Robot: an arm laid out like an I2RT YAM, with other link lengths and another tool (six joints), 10 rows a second.
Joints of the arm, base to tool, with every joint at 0 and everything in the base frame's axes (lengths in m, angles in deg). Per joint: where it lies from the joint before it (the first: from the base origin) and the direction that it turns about. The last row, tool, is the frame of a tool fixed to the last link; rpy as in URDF.
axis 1: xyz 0 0 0.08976 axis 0 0 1
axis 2: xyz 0.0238 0.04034 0.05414 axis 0 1 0
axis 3: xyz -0.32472 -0.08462 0 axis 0 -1 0
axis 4: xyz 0.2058 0.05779 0.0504 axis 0 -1 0
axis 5: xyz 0.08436 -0.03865 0.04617 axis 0 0 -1
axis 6: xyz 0.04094 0 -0.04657 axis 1 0 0
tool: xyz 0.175 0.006 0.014 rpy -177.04 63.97 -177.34
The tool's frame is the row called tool.
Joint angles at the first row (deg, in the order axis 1, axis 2, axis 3, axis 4, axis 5, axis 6):
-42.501, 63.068, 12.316, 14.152, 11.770, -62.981
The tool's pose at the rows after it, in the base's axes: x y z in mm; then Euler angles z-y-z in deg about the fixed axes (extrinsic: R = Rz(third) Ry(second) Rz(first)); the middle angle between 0 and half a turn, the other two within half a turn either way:
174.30 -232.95 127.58 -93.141 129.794 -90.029
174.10 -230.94 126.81 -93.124 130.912 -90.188
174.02 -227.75 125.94 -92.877 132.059 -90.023
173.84 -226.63 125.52 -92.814 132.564 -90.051
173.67 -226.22 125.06 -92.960 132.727 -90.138
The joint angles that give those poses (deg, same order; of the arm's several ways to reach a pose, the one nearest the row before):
-42.498, 63.090, 13.082, 12.688, 11.685, -62.368
-42.522, 62.784, 14.001, 10.566, 11.289, -61.603
-42.502, 62.280, 14.701, 8.576, 10.697, -60.818
-42.522, 62.128, 15.028, 7.725, 10.481, -60.467
-42.502, 62.127, 15.136, 7.419, 10.457, -60.424

